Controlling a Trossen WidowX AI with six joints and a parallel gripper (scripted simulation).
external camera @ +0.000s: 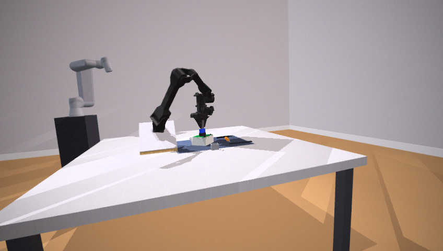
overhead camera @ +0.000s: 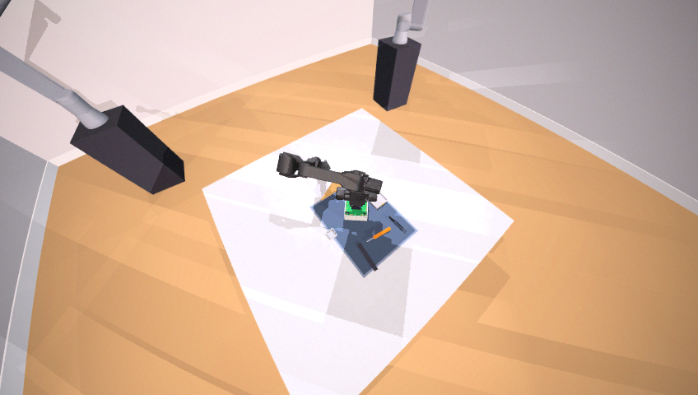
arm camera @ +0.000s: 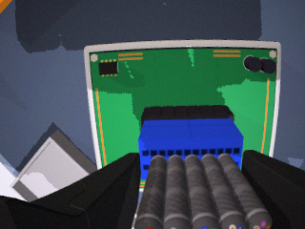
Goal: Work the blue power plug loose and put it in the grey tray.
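Right now the blue power plug is 10 mm below my gripper tip. From my gripper tip the other things lie so: blue mat: 110 mm below, 50 mm ahead, 10 mm to the left; dark bar: 230 mm ahead, 100 mm below, 80 mm to the right.
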